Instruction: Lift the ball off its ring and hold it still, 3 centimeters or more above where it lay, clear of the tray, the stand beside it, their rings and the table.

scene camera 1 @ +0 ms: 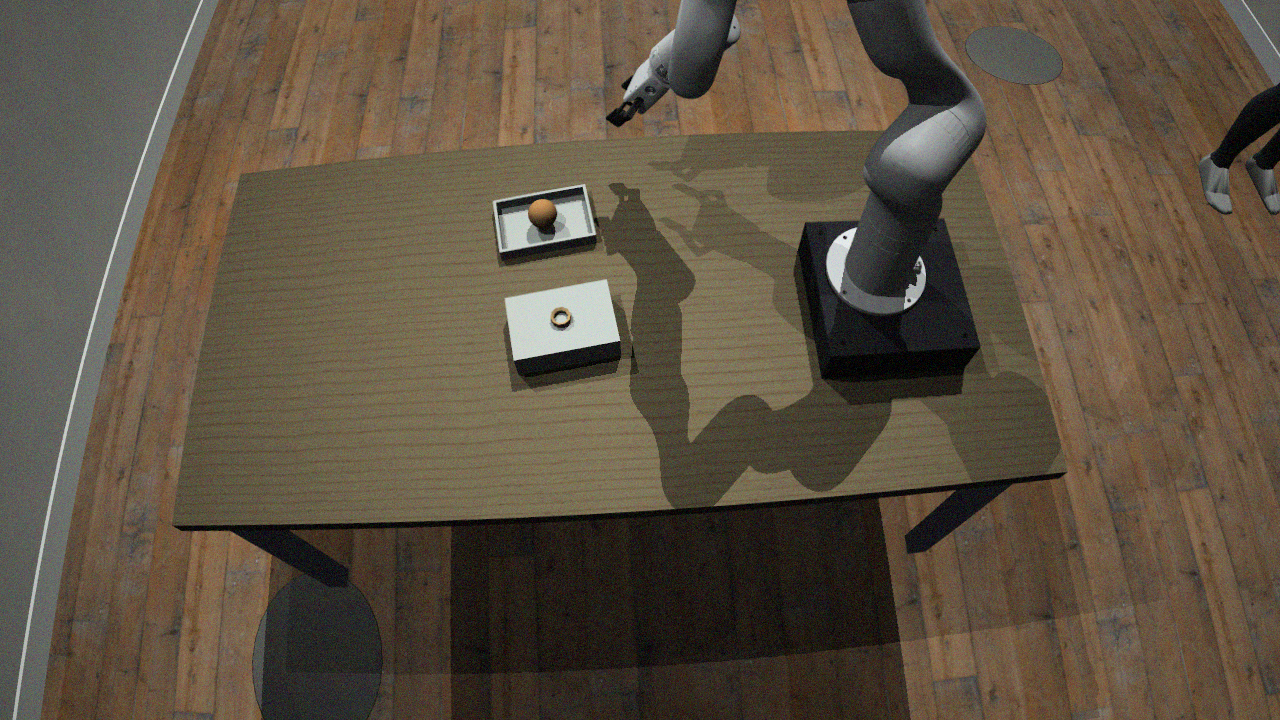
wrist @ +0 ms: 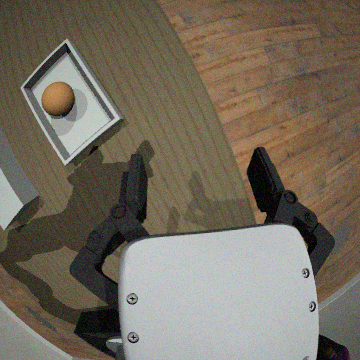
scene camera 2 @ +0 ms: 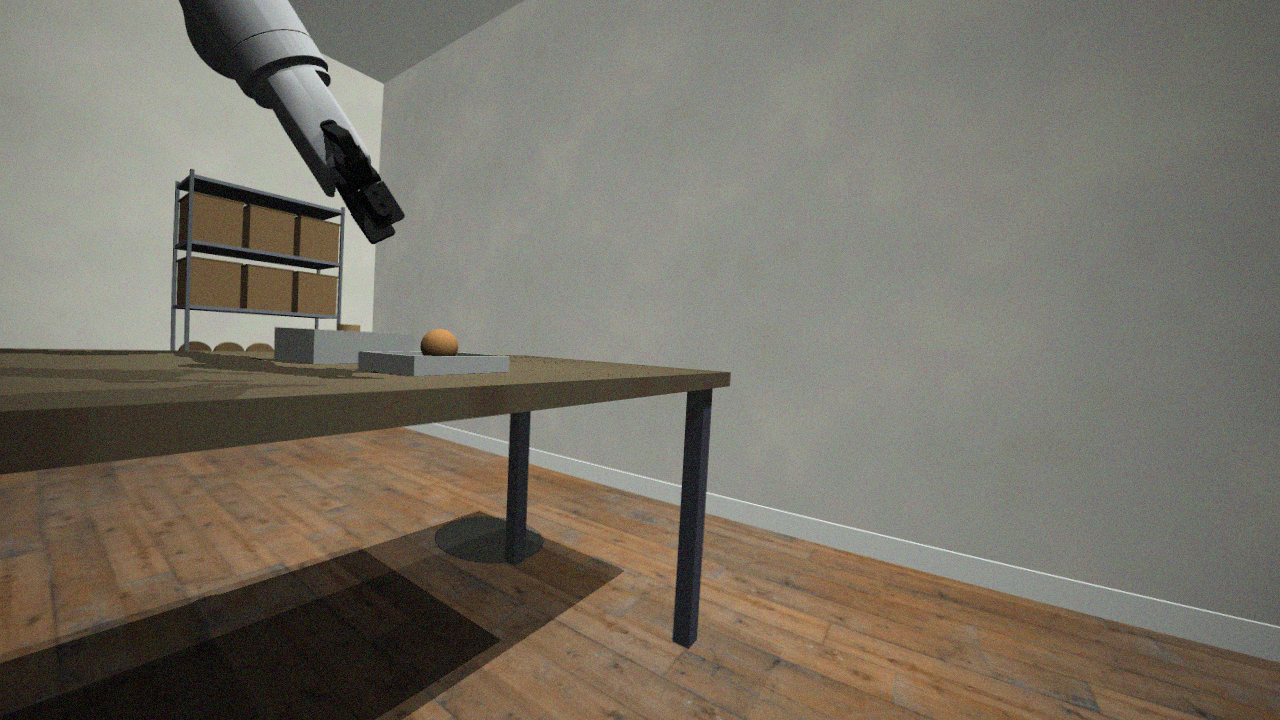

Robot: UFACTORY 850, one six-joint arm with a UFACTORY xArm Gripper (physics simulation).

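The orange ball sits inside the shallow light-grey tray, toward one side of it in the wrist view. The ring under the ball is hidden. The stand is a white-topped block beside the tray, with an empty tan ring on top. My gripper is open and empty, well above the table and off to the robot-base side of the tray, apart from the ball.
The wood-grain table carries the tray and stand. The arm's black base block is at the right in scene camera 1. A shelf rack with boxes stands by the far wall. The arm's shadows fall across the table.
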